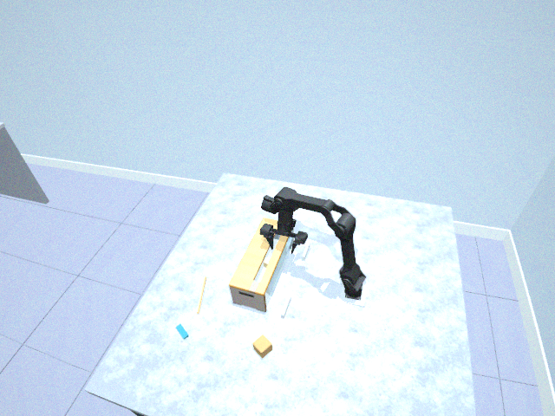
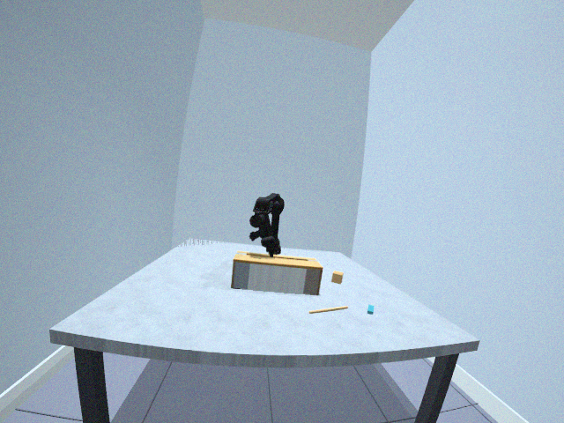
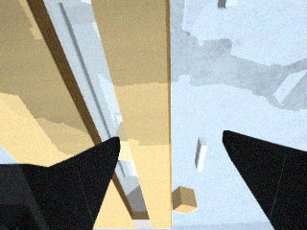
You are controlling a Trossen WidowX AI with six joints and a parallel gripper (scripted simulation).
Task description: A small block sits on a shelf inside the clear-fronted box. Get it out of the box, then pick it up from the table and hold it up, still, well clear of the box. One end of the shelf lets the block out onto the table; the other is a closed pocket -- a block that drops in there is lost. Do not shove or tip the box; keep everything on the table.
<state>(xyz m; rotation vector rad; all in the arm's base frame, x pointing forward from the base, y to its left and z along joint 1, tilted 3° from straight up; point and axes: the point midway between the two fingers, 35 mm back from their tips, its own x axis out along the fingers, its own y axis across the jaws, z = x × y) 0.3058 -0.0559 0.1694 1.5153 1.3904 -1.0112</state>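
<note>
The box is 6 cm below my gripper tip, 3 cm ahead of it and 2 cm to the left of it. Also, from my gripper tip: tan block (5 cm ahead, 4 cm to the left, 4 cm below); then thin yellow stick (29 cm ahead, 21 cm to the left, 12 cm below).
</note>
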